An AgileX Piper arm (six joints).
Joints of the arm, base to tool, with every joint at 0 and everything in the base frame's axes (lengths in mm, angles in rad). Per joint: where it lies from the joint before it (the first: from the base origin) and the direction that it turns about. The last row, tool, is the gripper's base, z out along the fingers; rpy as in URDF.
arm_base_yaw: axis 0 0 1 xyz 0.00 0.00 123.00
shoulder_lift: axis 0 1 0 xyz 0.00 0.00 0.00
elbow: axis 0 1 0 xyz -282.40 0.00 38.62
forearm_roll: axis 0.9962 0 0.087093 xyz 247.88 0.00 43.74
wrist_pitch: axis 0 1 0 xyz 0.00 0.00 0.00
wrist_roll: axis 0.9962 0 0.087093 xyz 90.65 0.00 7.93
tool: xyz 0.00 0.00 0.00 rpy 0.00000 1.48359 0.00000
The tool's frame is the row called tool.
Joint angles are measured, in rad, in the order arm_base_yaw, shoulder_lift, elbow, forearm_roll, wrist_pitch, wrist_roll. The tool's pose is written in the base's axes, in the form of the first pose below.
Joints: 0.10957 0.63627 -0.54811 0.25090 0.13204 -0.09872
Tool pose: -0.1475, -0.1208, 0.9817; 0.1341, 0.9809, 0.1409; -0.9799, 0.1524, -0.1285; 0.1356, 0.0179, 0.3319
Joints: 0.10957 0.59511 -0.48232 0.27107 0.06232 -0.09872
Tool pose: -0.1053, -0.1095, 0.9884; 0.1604, 0.9790, 0.1255; -0.9814, 0.1718, -0.0855; 0.1287, 0.0157, 0.3211
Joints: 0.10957 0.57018 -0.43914 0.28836 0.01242 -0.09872
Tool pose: -0.0757, -0.1004, 0.9921; 0.1813, 0.9770, 0.1127; -0.9805, 0.1884, -0.0557; 0.1247, 0.0140, 0.3139
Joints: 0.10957 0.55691 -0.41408 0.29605 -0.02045 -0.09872
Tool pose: -0.0554, -0.0944, 0.9940; 0.1911, 0.9761, 0.1033; -0.9800, 0.1957, -0.0361; 0.1225, 0.0129, 0.3098
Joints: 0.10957 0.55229 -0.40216 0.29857 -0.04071 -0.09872
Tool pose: -0.0427, -0.0908, 0.9950; 0.1948, 0.9760, 0.0974; -0.9799, 0.1980, -0.0240; 0.1218, 0.0123, 0.3080
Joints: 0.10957 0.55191 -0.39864 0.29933 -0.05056 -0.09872
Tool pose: -0.0361, -0.0891, 0.9954; 0.1961, 0.9760, 0.0945; -0.9799, 0.1986, -0.0177; 0.1218, 0.0120, 0.3077
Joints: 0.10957 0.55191 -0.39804 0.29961 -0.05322 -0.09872
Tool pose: -0.0341, -0.0887, 0.9955; 0.1966, 0.9760, 0.0937; -0.9799, 0.1989, -0.0158; 0.1218, 0.0120, 0.3078
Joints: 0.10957 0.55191 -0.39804 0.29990 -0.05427 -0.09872
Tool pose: -0.0331, -0.0886, 0.9955; 0.1970, 0.9760, 0.0934; -0.9799, 0.1992, -0.0148; 0.1218, 0.0119, 0.3078
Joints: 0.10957 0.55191 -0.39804 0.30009 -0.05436 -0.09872
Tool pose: -0.0330, -0.0886, 0.9955; 0.1972, 0.9759, 0.0934; -0.9798, 0.1993, -0.0147; 0.1218, 0.0119, 0.3078
